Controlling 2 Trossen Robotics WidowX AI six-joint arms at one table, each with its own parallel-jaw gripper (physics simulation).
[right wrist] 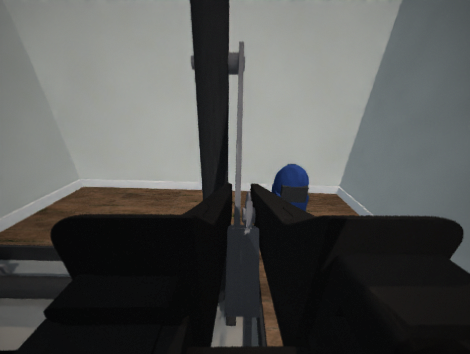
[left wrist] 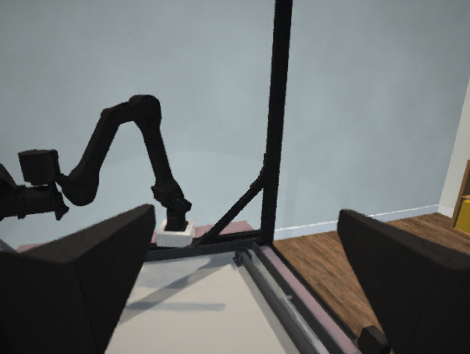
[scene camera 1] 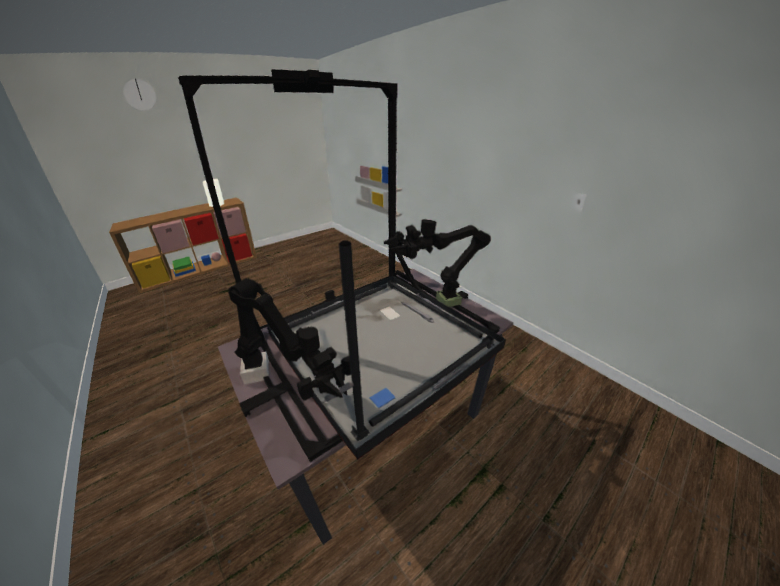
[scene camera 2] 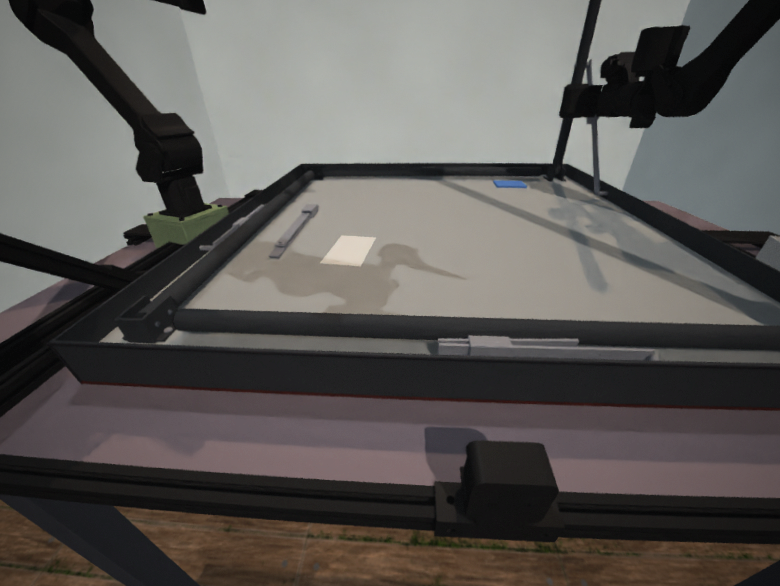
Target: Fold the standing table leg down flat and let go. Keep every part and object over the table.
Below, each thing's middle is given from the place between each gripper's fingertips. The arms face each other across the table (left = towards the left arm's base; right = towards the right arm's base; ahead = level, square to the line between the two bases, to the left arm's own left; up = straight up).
Right now the cream card [scene camera 2: 349,250] is 500 mm behind my right hand, 430 mm to the left of it and 190 mm below it.
My left hand is 36 cm above the cream card, 1 cm to the right of it and 1 cm short of it.
